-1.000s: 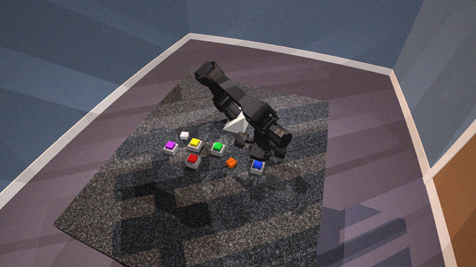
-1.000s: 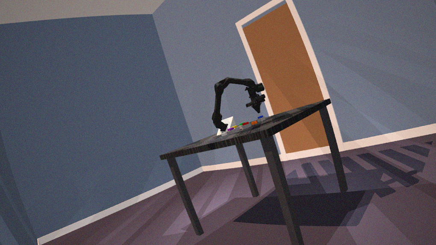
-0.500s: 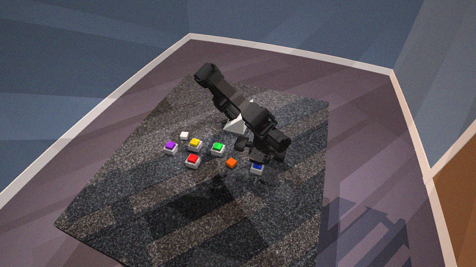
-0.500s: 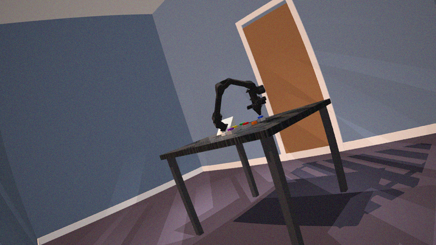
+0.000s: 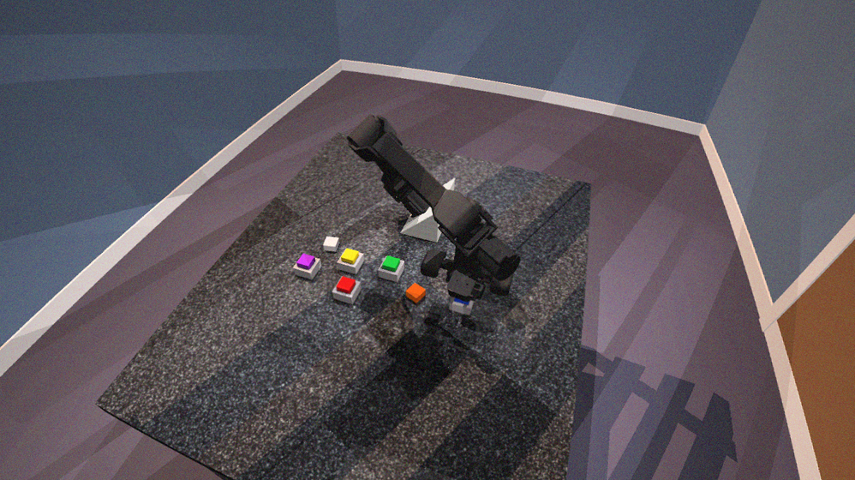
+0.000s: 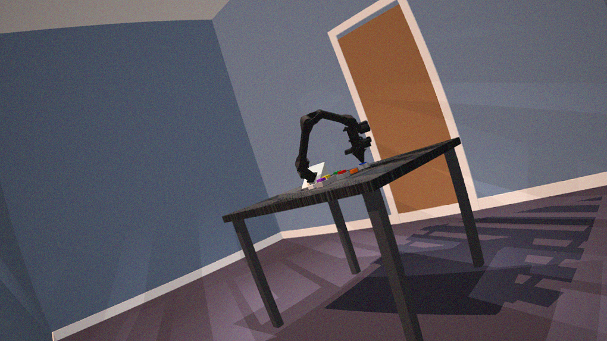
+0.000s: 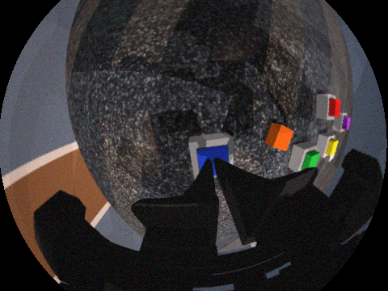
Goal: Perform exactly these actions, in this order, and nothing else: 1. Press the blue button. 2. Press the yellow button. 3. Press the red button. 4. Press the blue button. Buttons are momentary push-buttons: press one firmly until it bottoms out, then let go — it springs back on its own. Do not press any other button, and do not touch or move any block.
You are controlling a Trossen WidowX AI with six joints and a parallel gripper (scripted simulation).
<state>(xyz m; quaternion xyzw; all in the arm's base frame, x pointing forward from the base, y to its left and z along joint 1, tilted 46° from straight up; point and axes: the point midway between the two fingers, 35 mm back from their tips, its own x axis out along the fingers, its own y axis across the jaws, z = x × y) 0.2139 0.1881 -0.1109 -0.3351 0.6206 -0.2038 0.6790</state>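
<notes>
Right now my gripper tip is 1 cm above the blue button. The rest, counted from my gripper tip: green button (19 cm to the right, 1 cm behind); orange block (11 cm to the right, 2 cm below, 2 cm ahead); red button (25 cm to the right, 9 cm ahead).
</notes>
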